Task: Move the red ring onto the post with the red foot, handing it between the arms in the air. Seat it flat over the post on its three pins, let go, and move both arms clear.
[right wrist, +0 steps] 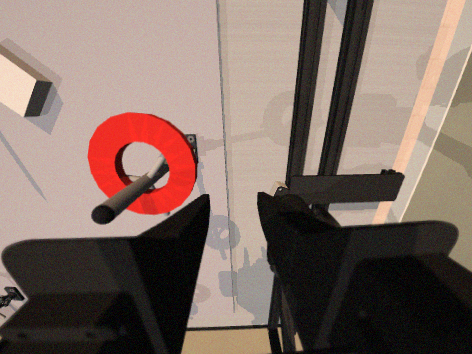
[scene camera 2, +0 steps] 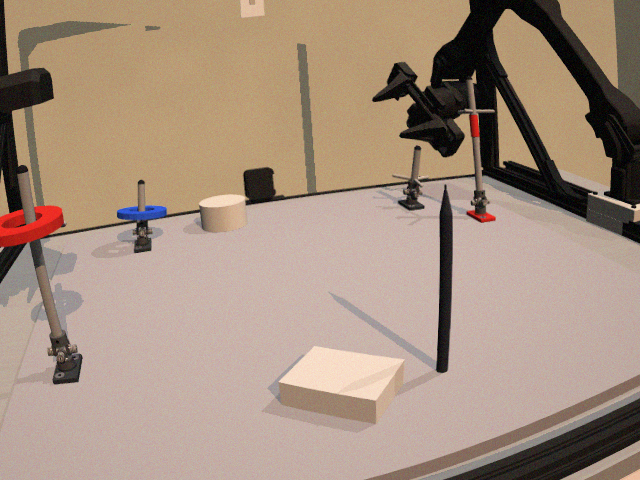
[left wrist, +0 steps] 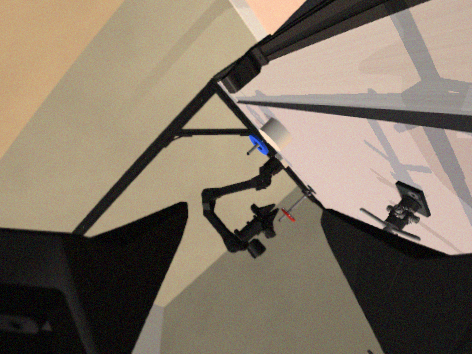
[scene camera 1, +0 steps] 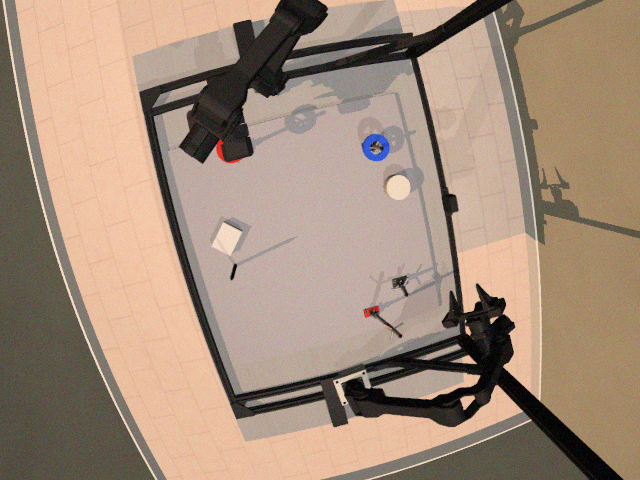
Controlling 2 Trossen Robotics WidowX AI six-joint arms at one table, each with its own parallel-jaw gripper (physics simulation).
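Seen in the pictures: left gripper, fingertip midpoint: (scene camera 2: 386,116) (left wrist: 254,212) (scene camera 1: 463,287); right gripper, fingertip midpoint: (right wrist: 233,199) (left wrist: 276,206); left arm's base, origin of the base link: (scene camera 2: 629,197) (scene camera 1: 353,388); right arm's base, origin of the base link: (left wrist: 278,160) (scene camera 1: 268,82).
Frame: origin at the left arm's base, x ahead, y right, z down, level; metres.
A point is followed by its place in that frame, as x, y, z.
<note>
The red ring (scene camera 1: 222,152) (scene camera 2: 51,217) {0.718, -0.102, -0.110} (left wrist: 288,215) {0.717, -0.071, -0.106} (right wrist: 105,150) {0.726, -0.105, -0.110} sits around a tall post with a black foot (scene camera 2: 68,369) {0.738, -0.083, 0.024}, at the left of scene camera 2. The post with the red foot (scene camera 1: 371,311) {0.214, 0.115, 0.019} (scene camera 2: 480,217) {0.219, 0.103, 0.025} stands at the back right of scene camera 2, its pins and red band high up. My right gripper (right wrist: 233,199) {0.804, -0.066, -0.119} is partly open and empty; in its wrist view the ring lies left of the fingertips, not between them. The right arm hides part of the ring in scene camera 1. My left gripper (scene camera 1: 466,291) {0.227, 0.360, -0.083} (scene camera 2: 388,117) {0.227, 0.360, -0.083} is wide open and empty, in the air near the red-foot post.
A blue ring (scene camera 1: 366,147) {0.647, 0.219, -0.024} (scene camera 2: 124,213) {0.664, 0.221, -0.025} sits on a short post. A cream cylinder (scene camera 1: 398,187) {0.523, 0.274, -0.005} (scene camera 2: 223,214) {0.528, 0.243, 0.006} stands beside it. A short pinned post (scene camera 1: 399,282) {0.273, 0.210, 0.005} (scene camera 2: 415,165) {0.261, 0.207, -0.031} stands near the red-foot post. A cream block (scene camera 1: 226,238) {0.536, -0.186, 0.010} (scene camera 2: 336,377) {0.541, -0.192, 0.010} and upright black rod (scene camera 2: 445,289) {0.460, -0.195, -0.038} stand in front.
</note>
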